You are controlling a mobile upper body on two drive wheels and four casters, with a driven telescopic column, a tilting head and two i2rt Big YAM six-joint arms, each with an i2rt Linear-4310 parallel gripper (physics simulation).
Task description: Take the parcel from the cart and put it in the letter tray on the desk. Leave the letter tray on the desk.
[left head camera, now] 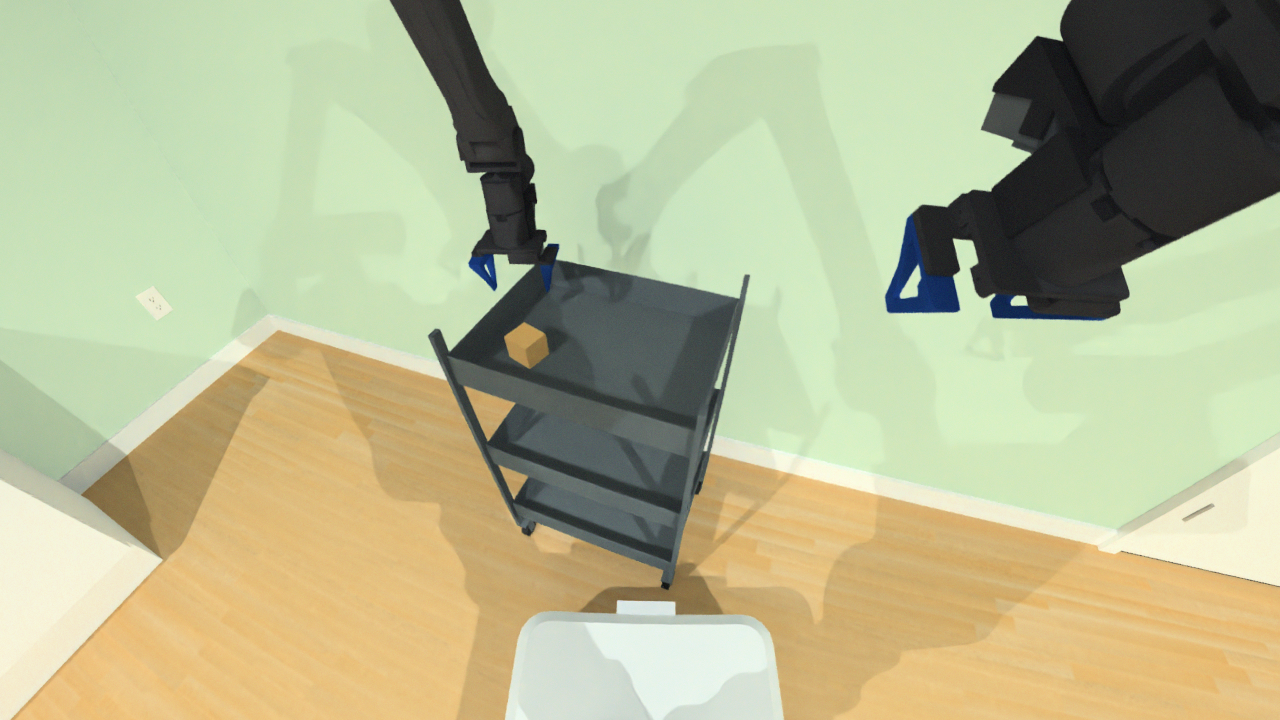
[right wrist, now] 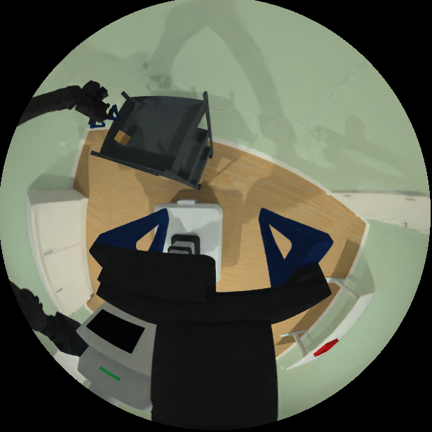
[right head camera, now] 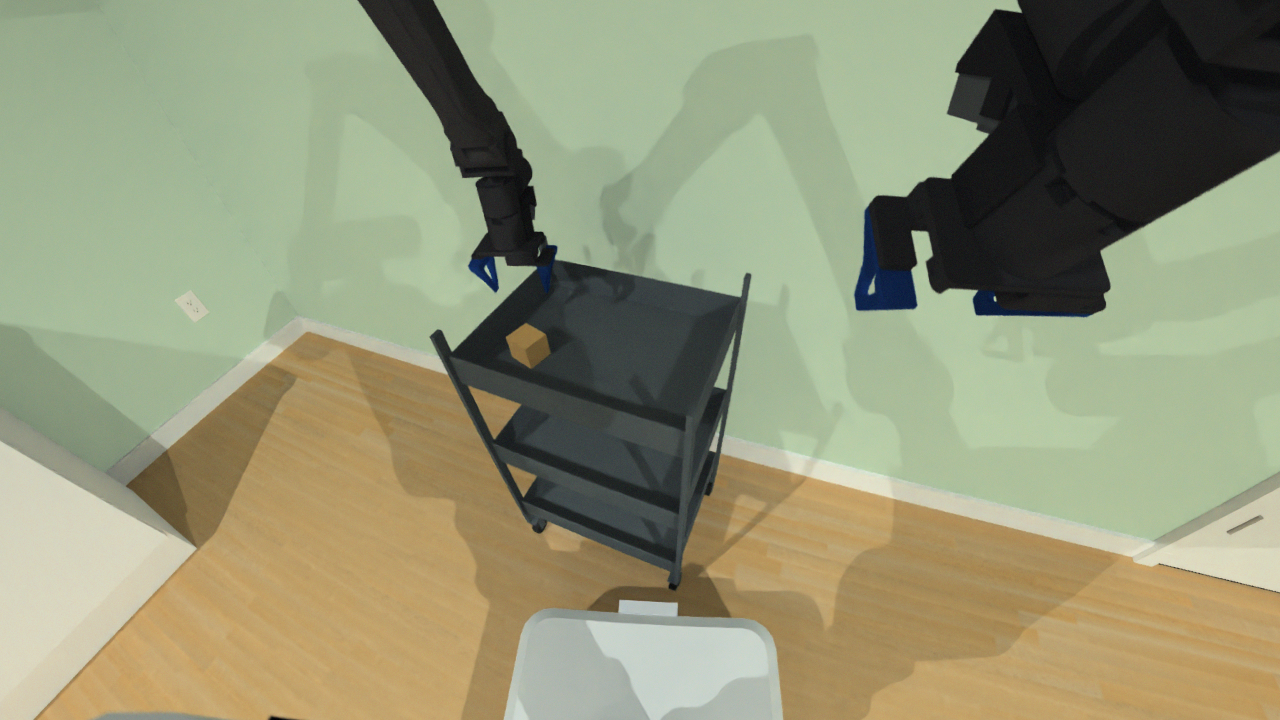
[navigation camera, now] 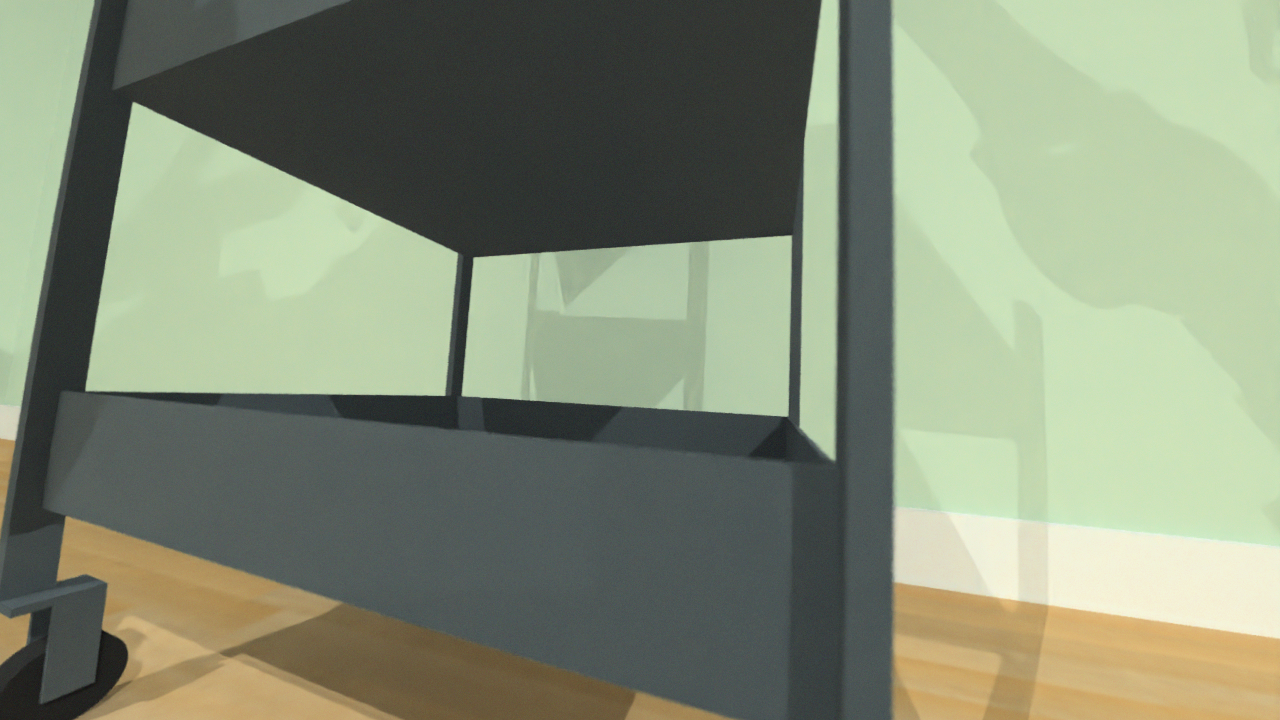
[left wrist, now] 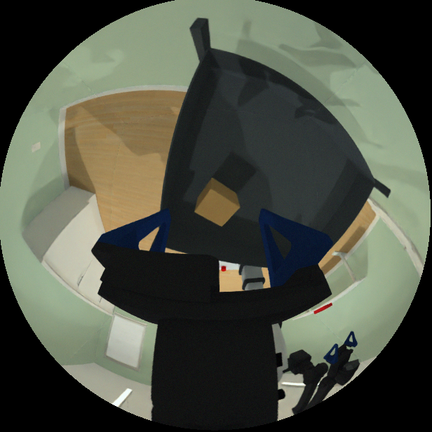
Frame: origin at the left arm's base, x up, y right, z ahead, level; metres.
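Seen in the pictures: left gripper, fingertip midpoint: [left head camera: 521, 289] [right head camera: 522, 290]; right gripper, fingertip midpoint: [left head camera: 941, 307] [right head camera: 917, 304].
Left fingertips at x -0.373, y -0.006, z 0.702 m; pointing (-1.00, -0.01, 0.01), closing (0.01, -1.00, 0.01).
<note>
A point is followed by its place in that frame.
The parcel, a small tan cube [left head camera: 526, 345] @[y 0.005, x -0.443, z 0.633 m] [right head camera: 528, 345] @[y 0.008, x -0.443, z 0.634 m] [left wrist: 217, 202] [right wrist: 122, 137], lies in the top tray of the dark grey cart [left head camera: 572, 402] @[y 0.102, x -0.444, z 0.509 m] [right head camera: 572, 401] @[y 0.111, x -0.439, z 0.506 m] [left wrist: 300, 140] [navigation camera: 429, 519] @[y 0.157, x -0.988, z 0.490 m], near its left side in the head views. My left gripper [left head camera: 521, 286] @[y -0.006, x -0.373, z 0.702 m] [right head camera: 521, 288] @[y -0.006, x -0.373, z 0.702 m] [left wrist: 214, 213] is open and empty, above the cart's left back edge, apart from the parcel. My right gripper [left head camera: 975, 311] [right head camera: 944, 309] @[y 0.445, x -0.128, z 0.352 m] [right wrist: 213, 212] is open and empty, off to the right of the cart. A red object [left wrist: 323, 308] [right wrist: 326, 347] shows at a white table; I cannot tell whether it is the letter tray.
The cart has two lower shelves and upright corner posts. A green wall stands behind it. My white base [left head camera: 644, 671] @[y 0.223, x -0.896, z 0.211 m] [right head camera: 644, 671] @[y 0.225, x -0.896, z 0.211 m] is in front of the cart. A white cabinet [left head camera: 53, 573] @[y -1.255, x -0.896, z 0.261 m] [right head camera: 71, 555] @[y -1.260, x -0.839, z 0.244 m] [right wrist: 57, 240] stands at the left.
</note>
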